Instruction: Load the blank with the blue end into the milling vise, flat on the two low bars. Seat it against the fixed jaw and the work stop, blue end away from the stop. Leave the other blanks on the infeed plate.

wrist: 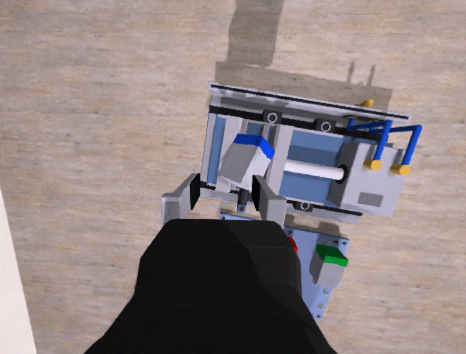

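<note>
The blank with the blue end [245,162] lies skewed and apparently tilted in the milling vise [370,172], between the left jaw bar [231,142] and the right jaw bar [279,160]. It overlaps the left bar in this view. Its blue end points up the picture, away from the dark work stop [243,196]. Its contact with the low bars is hidden. My gripper [226,184] is open, with its fingertips near the blank's lower end; the right finger overlaps that end's corner in view. No blank is gripped.
The infeed plate [312,295] is below the vise, partly hidden by my gripper body. A green-ended blank [328,270] stands on it, and part of a red-ended blank [292,245] shows. Blue pipes [382,142] rise at the vise's right. A raised wall [310,102] runs along its far side.
</note>
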